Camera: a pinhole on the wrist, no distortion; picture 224 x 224 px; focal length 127.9 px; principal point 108.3 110.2 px. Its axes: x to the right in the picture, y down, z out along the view. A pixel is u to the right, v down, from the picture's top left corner.
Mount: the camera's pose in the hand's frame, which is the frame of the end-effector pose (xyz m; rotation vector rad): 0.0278 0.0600 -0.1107 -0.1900 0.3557 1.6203
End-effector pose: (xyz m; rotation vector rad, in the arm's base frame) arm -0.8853 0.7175 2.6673 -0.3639 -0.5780 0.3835
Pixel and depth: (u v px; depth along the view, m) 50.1 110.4 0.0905
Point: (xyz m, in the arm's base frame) -0.8606 0.7775 2.6531
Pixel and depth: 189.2 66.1 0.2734
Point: -0.9075 1.0707 2.6482
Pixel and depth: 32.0 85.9 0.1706
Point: -0.8729 0.7934 2.7567
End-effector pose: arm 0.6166 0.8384 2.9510 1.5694 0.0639 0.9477
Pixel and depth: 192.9 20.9 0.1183
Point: 0.5890 0.8819 3.1588
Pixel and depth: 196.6 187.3 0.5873
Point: 0.3308 0.2371 3.3466
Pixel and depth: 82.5 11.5 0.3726
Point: 0.9264 0.8091 3.2640
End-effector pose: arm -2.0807 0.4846 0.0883 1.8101 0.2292 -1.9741
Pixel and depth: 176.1 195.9 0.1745
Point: -2.0229 0.3096 0.2063
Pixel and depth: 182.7 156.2 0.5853
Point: -2.1432 -0.1292 0.3850
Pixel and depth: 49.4 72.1 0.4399
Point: -2.3965 0.2696 -0.0726
